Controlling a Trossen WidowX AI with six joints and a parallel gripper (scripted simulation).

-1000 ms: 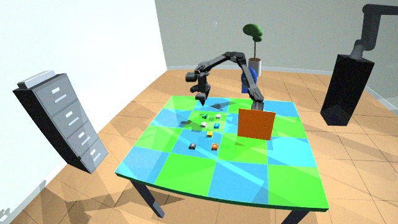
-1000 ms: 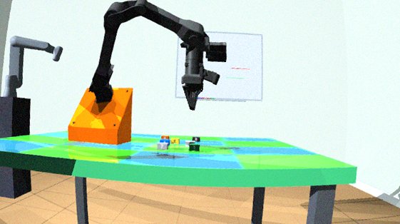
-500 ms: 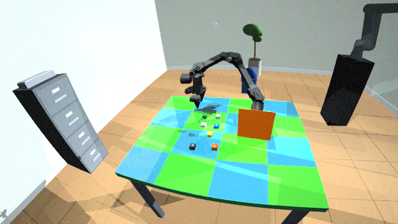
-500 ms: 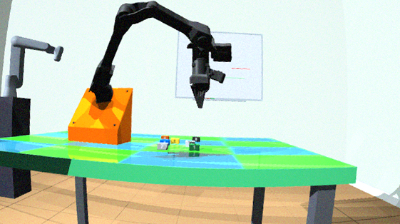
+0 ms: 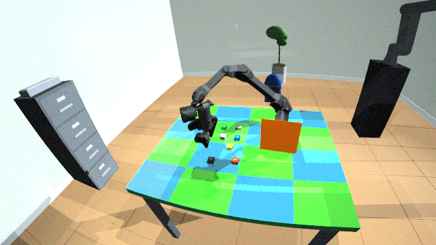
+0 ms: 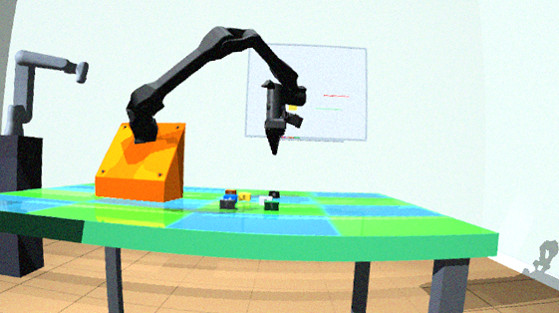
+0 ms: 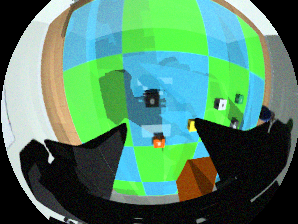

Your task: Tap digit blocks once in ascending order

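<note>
My gripper tip is now 1 cm to the right of the black block and 12 cm above it. The rest, counted from my gripper tip: orange block 13 cm behind, 12 cm below; then blue block 11 cm behind, 19 cm to the right, 12 cm below; then yellow block 8 cm behind, 11 cm to the right, 12 cm below.
</note>
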